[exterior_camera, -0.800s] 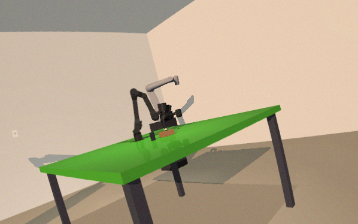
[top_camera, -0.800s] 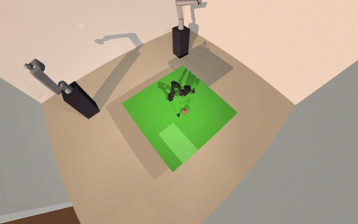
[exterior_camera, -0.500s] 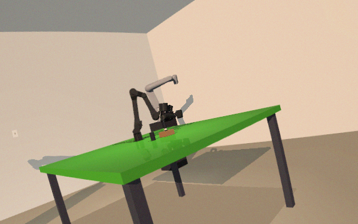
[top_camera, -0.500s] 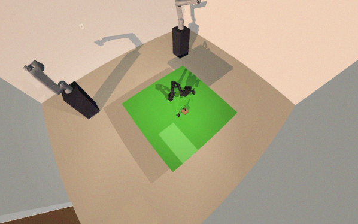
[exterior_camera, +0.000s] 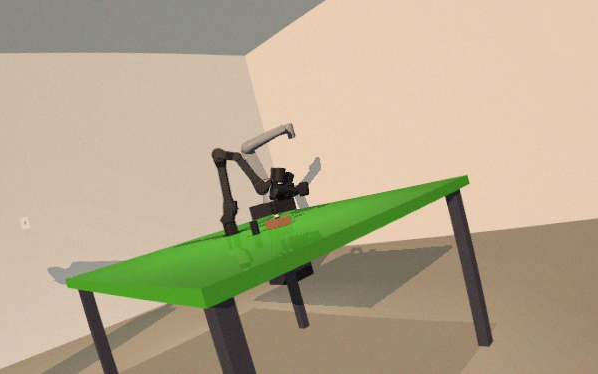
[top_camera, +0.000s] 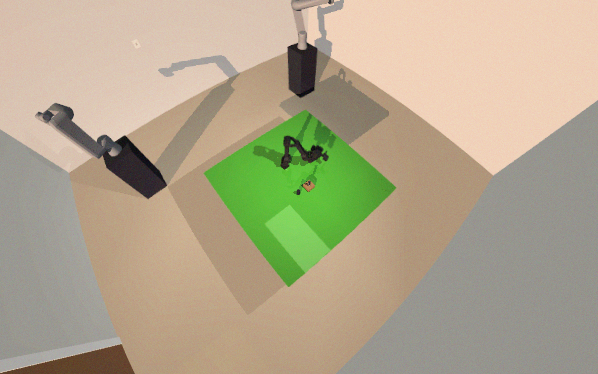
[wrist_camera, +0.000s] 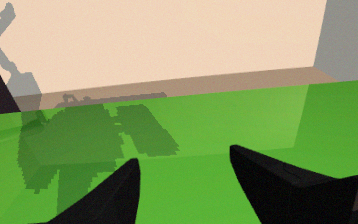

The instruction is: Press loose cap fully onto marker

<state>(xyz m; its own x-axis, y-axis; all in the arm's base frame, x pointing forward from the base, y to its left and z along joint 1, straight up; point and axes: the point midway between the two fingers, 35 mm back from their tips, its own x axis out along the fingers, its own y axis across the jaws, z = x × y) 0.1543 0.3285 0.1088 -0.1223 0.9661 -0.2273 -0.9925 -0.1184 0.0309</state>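
The black cap lies 450 mm to the right of my gripper tip, 150 mm ahead of it and 70 mm below it. From my gripper tip the other things lie so: brown holder block 340 mm to the right, 160 mm ahead, 80 mm below.
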